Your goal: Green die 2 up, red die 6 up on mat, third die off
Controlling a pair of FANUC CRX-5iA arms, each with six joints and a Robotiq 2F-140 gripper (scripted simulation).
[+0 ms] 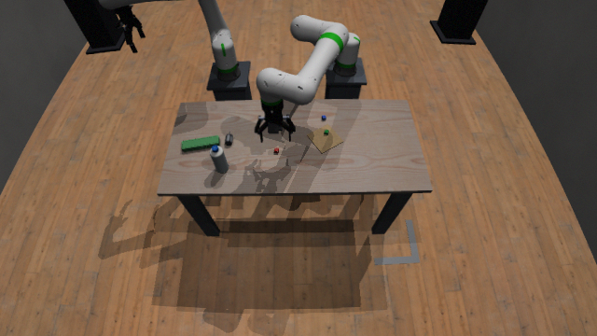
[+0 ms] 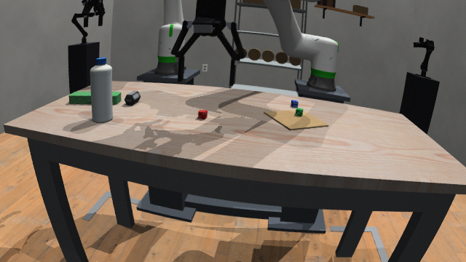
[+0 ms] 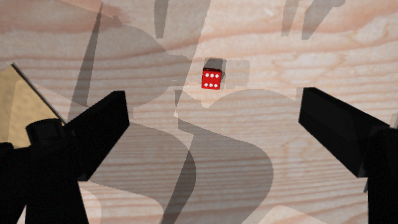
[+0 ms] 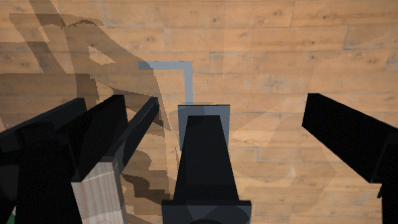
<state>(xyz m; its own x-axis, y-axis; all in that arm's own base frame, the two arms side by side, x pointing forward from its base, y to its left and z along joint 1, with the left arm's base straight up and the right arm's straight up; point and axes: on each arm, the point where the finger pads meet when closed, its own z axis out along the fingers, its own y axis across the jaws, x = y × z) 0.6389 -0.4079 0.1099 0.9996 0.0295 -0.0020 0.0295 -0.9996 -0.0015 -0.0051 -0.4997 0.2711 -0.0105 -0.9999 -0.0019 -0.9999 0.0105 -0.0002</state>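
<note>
Now: the red die 10 cm below my left hand. The rest, counted from my left hand: bottle 8 cm ahead, 27 cm to the right, 3 cm below; then green die 10 cm behind, 26 cm to the left, 10 cm below; then tan mat 7 cm behind, 25 cm to the left, 11 cm below.
</note>
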